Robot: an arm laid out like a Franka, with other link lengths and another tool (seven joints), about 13 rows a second.
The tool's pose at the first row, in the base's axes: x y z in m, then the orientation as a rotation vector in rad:
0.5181 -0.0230 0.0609 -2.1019 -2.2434 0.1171
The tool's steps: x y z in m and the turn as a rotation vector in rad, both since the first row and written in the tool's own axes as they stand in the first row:
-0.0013 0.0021 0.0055 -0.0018 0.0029 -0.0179
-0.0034 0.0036 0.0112 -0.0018 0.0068 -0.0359
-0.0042 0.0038 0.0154 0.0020 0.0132 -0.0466
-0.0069 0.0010 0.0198 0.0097 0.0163 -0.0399
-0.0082 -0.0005 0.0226 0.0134 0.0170 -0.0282
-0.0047 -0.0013 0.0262 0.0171 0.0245 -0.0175
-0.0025 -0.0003 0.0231 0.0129 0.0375 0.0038
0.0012 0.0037 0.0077 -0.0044 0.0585 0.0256
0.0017 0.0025 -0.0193 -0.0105 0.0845 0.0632
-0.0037 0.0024 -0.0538 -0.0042 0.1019 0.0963
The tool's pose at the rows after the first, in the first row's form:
0.5197 -0.0242 0.0552 -2.0810 -2.2610 0.1111
0.5208 -0.0263 0.0494 -2.0585 -2.2769 0.1059
0.5206 -0.0271 0.0452 -2.0417 -2.2820 0.1027
0.5176 -0.0300 0.0411 -2.0445 -2.2694 0.1082
0.5159 -0.0315 0.0385 -2.0559 -2.2553 0.1121
0.5145 -0.0281 0.0350 -2.0633 -2.2384 0.1086
0.5157 -0.0258 0.0380 -2.0842 -2.2118 0.0913
0.5209 -0.0216 0.0529 -2.1081 -2.1867 0.0513
0.5224 -0.0209 0.0798 -2.1411 -2.1361 0.0193
0.5261 -0.0259 0.1142 -2.1659 -2.0885 0.0097

